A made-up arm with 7 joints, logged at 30 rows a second.
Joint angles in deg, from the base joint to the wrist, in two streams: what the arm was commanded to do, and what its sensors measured. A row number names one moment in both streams.
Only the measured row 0 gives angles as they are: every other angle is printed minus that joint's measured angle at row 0.
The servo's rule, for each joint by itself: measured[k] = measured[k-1] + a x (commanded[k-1-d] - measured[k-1]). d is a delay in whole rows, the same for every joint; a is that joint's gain. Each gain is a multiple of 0.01, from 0.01 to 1. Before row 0 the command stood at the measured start. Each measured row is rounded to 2 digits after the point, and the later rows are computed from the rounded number. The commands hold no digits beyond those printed.
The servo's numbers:
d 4
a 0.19 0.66 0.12 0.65 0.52 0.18 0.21
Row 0, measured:
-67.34, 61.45, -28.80, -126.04, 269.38, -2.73, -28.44
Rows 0 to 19, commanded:
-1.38, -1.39, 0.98, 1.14, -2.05, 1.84, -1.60
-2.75, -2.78, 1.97, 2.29, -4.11, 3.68, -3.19
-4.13, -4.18, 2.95, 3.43, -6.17, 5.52, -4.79
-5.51, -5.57, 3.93, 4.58, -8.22, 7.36, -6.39
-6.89, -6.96, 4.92, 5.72, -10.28, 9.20, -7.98
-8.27, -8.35, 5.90, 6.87, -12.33, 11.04, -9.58
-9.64, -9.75, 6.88, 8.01, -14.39, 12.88, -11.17
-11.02, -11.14, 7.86, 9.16, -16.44, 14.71, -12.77
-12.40, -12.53, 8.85, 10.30, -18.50, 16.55, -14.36
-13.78, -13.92, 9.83, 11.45, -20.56, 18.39, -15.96
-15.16, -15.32, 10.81, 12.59, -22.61, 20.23, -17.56
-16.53, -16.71, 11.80, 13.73, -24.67, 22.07, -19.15
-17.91, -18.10, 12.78, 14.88, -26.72, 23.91, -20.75
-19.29, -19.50, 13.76, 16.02, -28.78, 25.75, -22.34
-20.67, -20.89, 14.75, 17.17, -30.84, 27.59, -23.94
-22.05, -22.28, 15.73, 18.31, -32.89, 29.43, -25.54
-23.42, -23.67, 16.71, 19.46, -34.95, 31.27, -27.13
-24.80, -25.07, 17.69, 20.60, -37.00, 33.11, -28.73
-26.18, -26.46, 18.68, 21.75, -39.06, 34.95, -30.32
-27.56, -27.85, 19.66, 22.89, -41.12, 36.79, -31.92
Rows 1 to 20, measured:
0.00, 0.00, 0.00, 0.00, 0.00, 0.00, 0.00
0.00, 0.00, 0.00, 0.00, 0.00, 0.00, 0.00
0.00, 0.00, 0.00, 0.00, 0.00, 0.00, 0.00
0.00, 0.00, 0.00, 0.00, 0.00, 0.00, 0.00
-0.26, -0.92, 0.12, 0.74, -1.07, 0.33, -0.34
-0.73, -2.15, 0.34, 1.75, -2.65, 0.93, -0.94
-1.38, -3.49, 0.65, 2.84, -4.48, 1.76, -1.75
-2.16, -4.86, 1.04, 3.97, -6.42, 2.77, -2.72
-3.06, -6.25, 1.51, 5.11, -8.43, 3.93, -3.82
-4.05, -7.64, 2.04, 6.25, -10.46, 5.21, -5.03
-5.11, -9.03, 2.62, 7.39, -12.50, 6.59, -6.32
-6.23, -10.42, 3.25, 8.54, -14.55, 8.05, -7.67
-7.40, -11.81, 3.92, 9.68, -16.60, 9.58, -9.07
-8.61, -13.20, 4.63, 10.83, -18.66, 11.17, -10.52
-9.85, -14.60, 5.37, 11.97, -20.71, 12.80, -12.00
-11.12, -15.99, 6.14, 13.11, -22.77, 14.47, -13.50
-12.41, -17.38, 6.94, 14.26, -24.82, 16.17, -15.02
-13.72, -18.78, 7.76, 15.40, -26.88, 17.89, -16.56
-15.04, -20.17, 8.60, 16.55, -28.94, 19.64, -18.11
-16.37, -21.56, 9.46, 17.69, -30.99, 21.40, -19.67

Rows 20 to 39, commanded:
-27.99, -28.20, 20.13, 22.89, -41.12, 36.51, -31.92
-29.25, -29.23, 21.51, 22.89, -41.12, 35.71, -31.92
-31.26, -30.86, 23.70, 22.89, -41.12, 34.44, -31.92
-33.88, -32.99, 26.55, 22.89, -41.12, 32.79, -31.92
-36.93, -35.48, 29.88, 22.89, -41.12, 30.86, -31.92
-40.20, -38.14, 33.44, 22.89, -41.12, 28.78, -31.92
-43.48, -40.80, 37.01, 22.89, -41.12, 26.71, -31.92
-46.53, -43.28, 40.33, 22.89, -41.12, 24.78, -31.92
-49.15, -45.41, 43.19, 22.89, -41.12, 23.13, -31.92
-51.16, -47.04, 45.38, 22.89, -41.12, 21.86, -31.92
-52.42, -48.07, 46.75, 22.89, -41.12, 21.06, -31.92
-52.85, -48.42, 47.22, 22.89, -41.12, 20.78, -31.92
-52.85, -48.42, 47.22, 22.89, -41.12, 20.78, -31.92
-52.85, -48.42, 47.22, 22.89, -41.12, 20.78, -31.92
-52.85, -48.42, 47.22, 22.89, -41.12, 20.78, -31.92
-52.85, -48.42, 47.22, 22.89, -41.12, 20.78, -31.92
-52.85, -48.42, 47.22, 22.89, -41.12, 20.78, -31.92
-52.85, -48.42, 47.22, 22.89, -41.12, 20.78, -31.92
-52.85, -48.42, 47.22, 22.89, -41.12, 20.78, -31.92
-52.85, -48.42, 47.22, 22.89, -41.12, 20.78, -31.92
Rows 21 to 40, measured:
-17.71, -22.95, 10.33, 18.84, -33.05, 23.18, -21.24
-19.06, -24.35, 11.21, 19.98, -35.10, 24.97, -22.81
-20.41, -25.74, 12.11, 21.13, -37.16, 26.77, -24.39
-21.77, -27.13, 13.02, 22.27, -39.22, 28.57, -25.97
-22.95, -27.84, 13.87, 22.67, -40.21, 30.00, -27.22
-24.15, -28.76, 14.79, 22.81, -40.68, 31.03, -28.21
-25.50, -30.15, 15.86, 22.86, -40.91, 31.64, -28.99
-27.09, -32.02, 17.14, 22.88, -41.02, 31.85, -29.61
-28.96, -34.30, 18.67, 22.89, -41.07, 31.67, -30.10
-31.10, -36.83, 20.44, 22.89, -41.10, 31.15, -30.48
-33.45, -39.45, 22.43, 22.89, -41.11, 30.35, -30.78
-35.94, -41.98, 24.58, 22.89, -41.12, 29.35, -31.02
-38.45, -44.24, 26.81, 22.89, -41.12, 28.23, -31.21
-40.86, -46.09, 29.04, 22.89, -41.12, 27.08, -31.36
-43.06, -47.40, 31.17, 22.89, -41.12, 26.00, -31.48
-44.92, -48.07, 33.10, 22.89, -41.12, 25.06, -31.57
-46.43, -48.30, 34.79, 22.89, -41.12, 24.29, -31.64
-47.65, -48.38, 36.28, 22.89, -41.12, 23.66, -31.70
-48.64, -48.41, 37.59, 22.89, -41.12, 23.14, -31.75
-49.44, -48.42, 38.75, 22.89, -41.12, 22.72, -31.79

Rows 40 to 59, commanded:
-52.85, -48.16, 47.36, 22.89, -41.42, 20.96, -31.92
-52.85, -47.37, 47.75, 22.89, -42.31, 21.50, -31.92
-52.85, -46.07, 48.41, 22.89, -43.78, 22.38, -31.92
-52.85, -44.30, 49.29, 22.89, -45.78, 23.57, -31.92
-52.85, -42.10, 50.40, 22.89, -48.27, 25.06, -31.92
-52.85, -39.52, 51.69, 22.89, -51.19, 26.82, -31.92
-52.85, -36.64, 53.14, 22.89, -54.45, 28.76, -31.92
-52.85, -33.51, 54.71, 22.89, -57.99, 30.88, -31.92
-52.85, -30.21, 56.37, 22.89, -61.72, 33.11, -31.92
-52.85, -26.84, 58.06, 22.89, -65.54, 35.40, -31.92
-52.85, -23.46, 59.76, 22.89, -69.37, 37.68, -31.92
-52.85, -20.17, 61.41, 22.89, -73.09, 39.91, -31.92
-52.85, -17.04, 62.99, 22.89, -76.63, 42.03, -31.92
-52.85, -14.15, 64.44, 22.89, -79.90, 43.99, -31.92
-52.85, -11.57, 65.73, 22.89, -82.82, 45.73, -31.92
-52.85, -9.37, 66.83, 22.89, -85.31, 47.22, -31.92
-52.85, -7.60, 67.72, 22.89, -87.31, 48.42, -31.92
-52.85, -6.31, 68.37, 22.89, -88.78, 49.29, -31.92
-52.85, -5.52, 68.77, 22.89, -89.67, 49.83, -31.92
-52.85, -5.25, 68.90, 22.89, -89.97, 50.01, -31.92
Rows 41 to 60, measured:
-50.09, -48.42, 39.77, 22.89, -41.12, 22.37, -31.82
-50.61, -48.42, 40.66, 22.89, -41.12, 22.08, -31.84
-51.04, -48.42, 41.45, 22.89, -41.12, 21.85, -31.86
-51.38, -48.42, 42.14, 22.89, -41.12, 21.66, -31.87
-51.66, -48.25, 42.77, 22.89, -41.28, 21.53, -31.88
-51.89, -47.67, 43.37, 22.89, -41.82, 21.52, -31.89
-52.07, -46.61, 43.97, 22.89, -42.84, 21.67, -31.90
-52.22, -45.09, 44.61, 22.89, -44.37, 22.01, -31.90
-52.34, -43.12, 45.30, 22.89, -46.40, 22.56, -31.90
-52.44, -40.74, 46.07, 22.89, -48.89, 23.33, -31.90
-52.52, -38.03, 46.92, 22.89, -51.78, 24.31, -31.90
-52.58, -35.05, 47.85, 22.89, -55.01, 25.49, -31.90
-52.63, -31.86, 48.87, 22.89, -58.50, 26.86, -31.90
-52.67, -28.55, 49.97, 22.89, -62.16, 28.40, -31.90
-52.70, -25.19, 51.14, 22.89, -65.91, 30.07, -31.90
-52.73, -21.88, 52.37, 22.89, -69.64, 31.84, -31.90
-52.75, -18.69, 53.64, 22.89, -73.27, 33.67, -31.90
-52.77, -15.69, 54.94, 22.89, -76.72, 35.53, -31.90
-52.79, -12.97, 56.23, 22.89, -79.89, 37.37, -31.90
-52.80, -10.59, 57.50, 22.89, -82.71, 39.14, -31.90

